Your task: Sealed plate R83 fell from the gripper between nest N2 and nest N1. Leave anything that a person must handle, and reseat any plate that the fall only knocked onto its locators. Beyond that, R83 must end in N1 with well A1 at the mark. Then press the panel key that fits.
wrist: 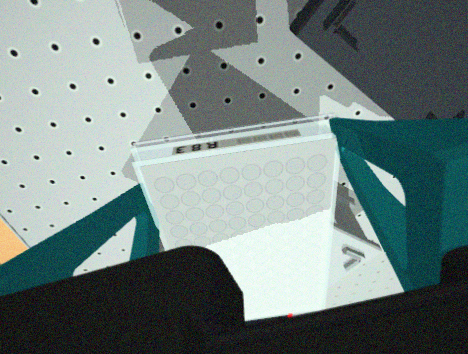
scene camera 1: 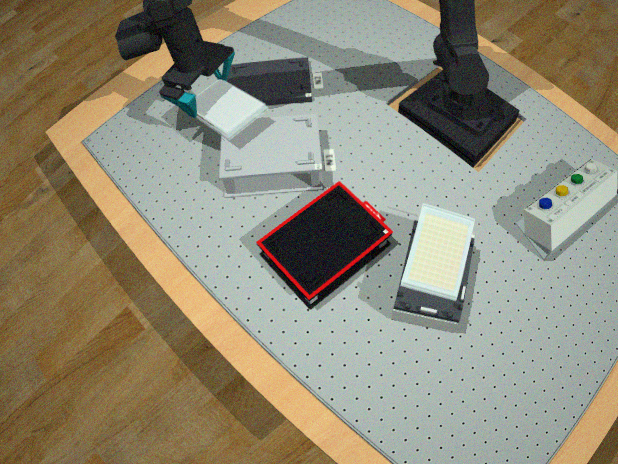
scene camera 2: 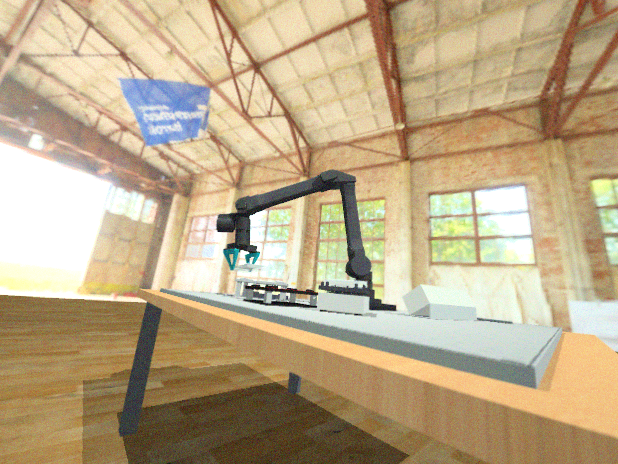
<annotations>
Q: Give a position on a well plate R83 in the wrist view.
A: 262, 196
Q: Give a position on a well plate R83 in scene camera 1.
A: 226, 109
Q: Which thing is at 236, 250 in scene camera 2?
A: My gripper.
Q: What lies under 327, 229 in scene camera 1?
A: A black plate with red rim.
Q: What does my gripper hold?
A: A well plate R83.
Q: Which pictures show my gripper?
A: The wrist view, scene camera 1 and scene camera 2: all of them.
</annotations>
